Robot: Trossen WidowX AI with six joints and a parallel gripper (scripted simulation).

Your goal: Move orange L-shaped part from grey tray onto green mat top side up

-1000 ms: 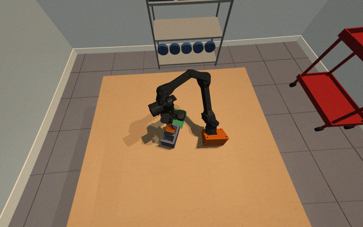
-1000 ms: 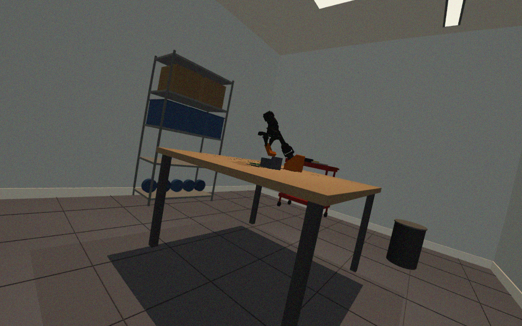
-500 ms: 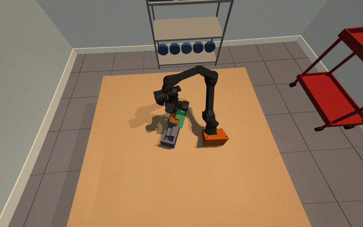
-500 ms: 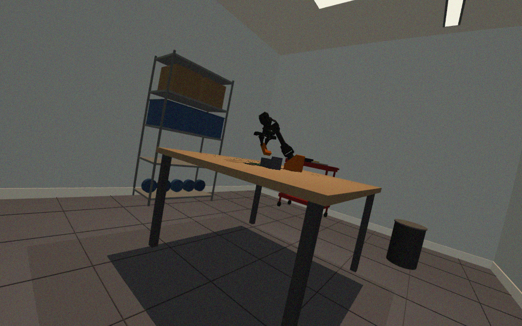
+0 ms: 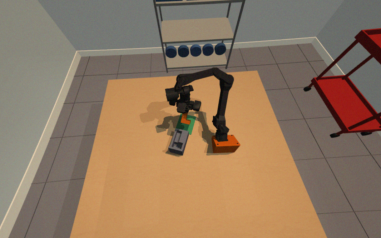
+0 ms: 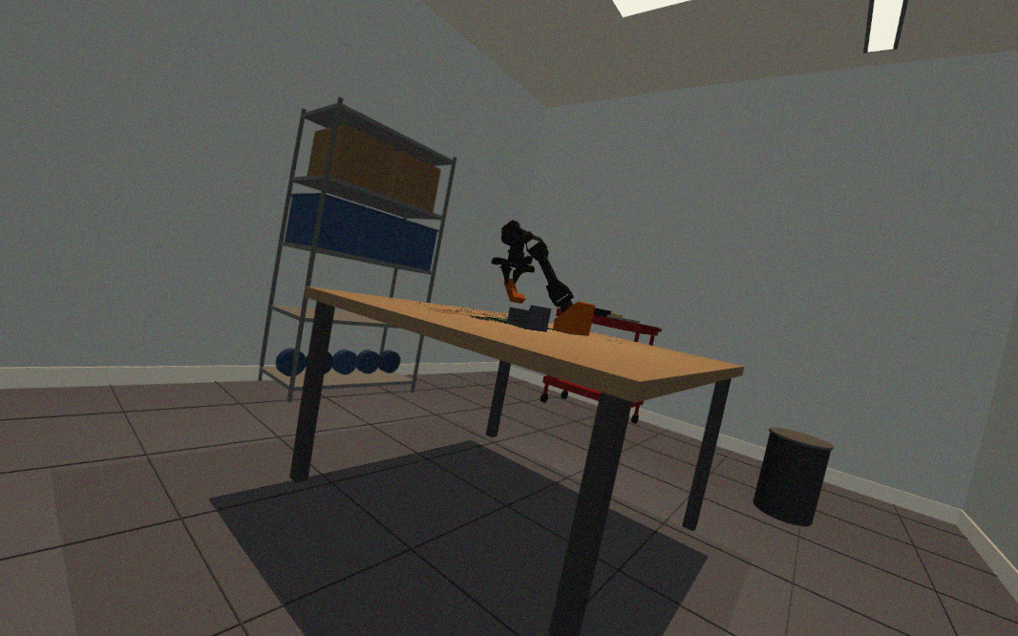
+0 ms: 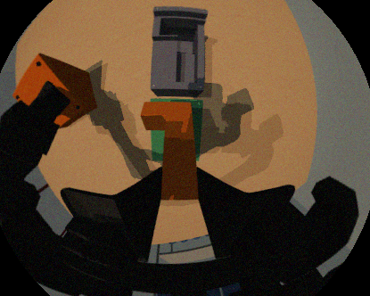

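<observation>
My gripper tip is 170 mm above the green mat, 20 mm to the right of it and 10 mm short of it. From my gripper tip the other things lie so: orange L-shaped part (40 mm to the left, 30 mm below).
</observation>
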